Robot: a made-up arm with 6 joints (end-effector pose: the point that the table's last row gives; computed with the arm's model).
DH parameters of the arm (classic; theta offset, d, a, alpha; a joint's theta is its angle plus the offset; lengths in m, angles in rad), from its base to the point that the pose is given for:
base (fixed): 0 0.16 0 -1.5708
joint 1: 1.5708 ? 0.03 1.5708
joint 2: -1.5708 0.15 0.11 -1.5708
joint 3: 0 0.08 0.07 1.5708
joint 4: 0 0.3 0.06 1.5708
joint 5: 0 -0.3 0.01 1.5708
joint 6: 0 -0.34 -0.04 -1.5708
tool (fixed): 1.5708 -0.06 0 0
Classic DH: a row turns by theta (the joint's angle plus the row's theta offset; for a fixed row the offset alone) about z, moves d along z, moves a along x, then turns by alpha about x.
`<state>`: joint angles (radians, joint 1 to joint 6).
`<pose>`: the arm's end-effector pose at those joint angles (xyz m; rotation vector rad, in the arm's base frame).
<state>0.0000 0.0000 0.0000 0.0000 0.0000 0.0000</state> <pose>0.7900 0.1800 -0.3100 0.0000 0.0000 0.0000</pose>
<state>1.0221 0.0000 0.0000 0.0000 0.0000 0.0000</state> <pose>0.0110 0.1800 -0.7592 0.0000 1.0221 0.0000</pose>
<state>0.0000 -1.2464 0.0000 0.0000 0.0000 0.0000</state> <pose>0.7900 -0.0940 0.1888 -1.2464 0.0000 0.0000</pose>
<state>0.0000 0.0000 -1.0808 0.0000 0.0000 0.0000</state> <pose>0.5394 0.7976 -0.3100 0.0000 0.0000 1.0808</pose>
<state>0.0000 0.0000 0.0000 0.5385 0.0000 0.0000</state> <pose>0.7900 0.3689 -0.2744 0.5385 0.0000 0.0000</pose>
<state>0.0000 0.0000 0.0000 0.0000 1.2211 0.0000</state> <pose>0.5383 0.4797 -0.3100 0.0000 0.0000 1.2211</pose>
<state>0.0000 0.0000 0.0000 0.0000 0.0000 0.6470</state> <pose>0.7900 0.1357 -0.3220 -0.6470 0.0000 0.0000</pose>
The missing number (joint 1, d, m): 0.39
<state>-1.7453 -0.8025 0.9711 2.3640 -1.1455 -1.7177</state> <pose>-0.2095 0.0723 0.8498 -1.8428 0.0054 -1.4889</pose>
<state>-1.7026 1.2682 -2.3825 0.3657 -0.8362 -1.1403</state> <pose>-0.2437 0.9487 0.0123 -0.2498 -0.2799 2.5593</pose>
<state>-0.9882 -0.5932 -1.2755 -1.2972 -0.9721 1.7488</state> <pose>0.3688 0.6328 0.8077 1.7855 1.3803 1.5897</pose>
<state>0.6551 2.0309 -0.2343 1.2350 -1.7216 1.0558</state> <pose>0.4306 0.8636 0.1994 1.9429 1.8590 0.7297</pose>
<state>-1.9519 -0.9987 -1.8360 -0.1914 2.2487 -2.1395</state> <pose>0.1331 0.0662 0.2768 -0.3929 1.8239 -0.6571</pose>
